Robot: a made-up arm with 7 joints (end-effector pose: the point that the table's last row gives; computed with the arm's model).
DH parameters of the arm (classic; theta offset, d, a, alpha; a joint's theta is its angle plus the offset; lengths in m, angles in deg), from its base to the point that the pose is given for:
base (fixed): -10.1 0 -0.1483 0
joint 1: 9.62 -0.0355 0.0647 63
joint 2: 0 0.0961 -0.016 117
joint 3: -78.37 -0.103 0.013 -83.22
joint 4: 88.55 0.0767 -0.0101 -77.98
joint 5: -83.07 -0.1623 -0.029 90
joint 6: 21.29 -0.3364 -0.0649 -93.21
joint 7: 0 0.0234 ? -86.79
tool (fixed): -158.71 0.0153 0 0
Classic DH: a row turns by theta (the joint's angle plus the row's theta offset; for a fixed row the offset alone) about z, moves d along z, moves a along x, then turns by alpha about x.
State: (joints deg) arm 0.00 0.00 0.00 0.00 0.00 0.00 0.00
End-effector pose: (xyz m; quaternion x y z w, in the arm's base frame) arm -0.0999 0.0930 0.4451 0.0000 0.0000 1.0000 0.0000
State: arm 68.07 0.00 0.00 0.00 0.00 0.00 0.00
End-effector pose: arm -0.1909 0.0938 0.4451 0.0000 0.0000 -0.8287 0.5597
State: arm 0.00 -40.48 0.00 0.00 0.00 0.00 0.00
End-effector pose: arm 0.2021 0.0463 0.3583 0.3083 -0.0026 0.9382 0.1571
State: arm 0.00 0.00 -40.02 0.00 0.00 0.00 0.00
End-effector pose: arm -0.1979 0.0559 0.4451 0.0000 0.0000 -0.9396 0.3422
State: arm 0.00 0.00 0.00 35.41 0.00 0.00 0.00
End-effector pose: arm -0.1429 -0.1177 0.4633 -0.0633 -0.2953 0.9526 0.0359
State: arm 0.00 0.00 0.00 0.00 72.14 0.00 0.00
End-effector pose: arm -0.3819 0.0930 0.1262 -0.5888 0.0000 0.8083 0.0000
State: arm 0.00 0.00 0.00 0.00 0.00 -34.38 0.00
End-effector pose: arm -0.0880 0.0664 0.4451 0.0000 0.0000 -0.9553 0.2955
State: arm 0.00 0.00 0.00 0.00 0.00 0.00 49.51
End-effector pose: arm -0.1176 0.1005 0.4560 0.3895 -0.1518 -0.9081 0.0234
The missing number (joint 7, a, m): 0.0215
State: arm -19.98 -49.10 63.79 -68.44 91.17 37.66 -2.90
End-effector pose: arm -0.0203 0.2274 0.0697 0.0946 0.5452 0.7573 0.3468
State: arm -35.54 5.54 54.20 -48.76 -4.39 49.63 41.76
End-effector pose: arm 0.2320 -0.0869 0.2236 0.1919 0.6243 0.3856 0.6517
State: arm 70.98 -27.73 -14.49 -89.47 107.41 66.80 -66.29
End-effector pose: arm -0.0044 -0.2410 0.1152 -0.1944 0.0312 -0.6256 0.7549
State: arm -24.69 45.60 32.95 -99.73 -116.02 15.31 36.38
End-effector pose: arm 0.1046 -0.4232 0.0320 0.6452 0.3344 0.3203 0.6077
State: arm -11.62 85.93 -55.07 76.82 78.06 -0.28 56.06
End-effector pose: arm -0.3071 -0.3633 -0.1689 0.7173 0.6627 -0.2057 0.0631
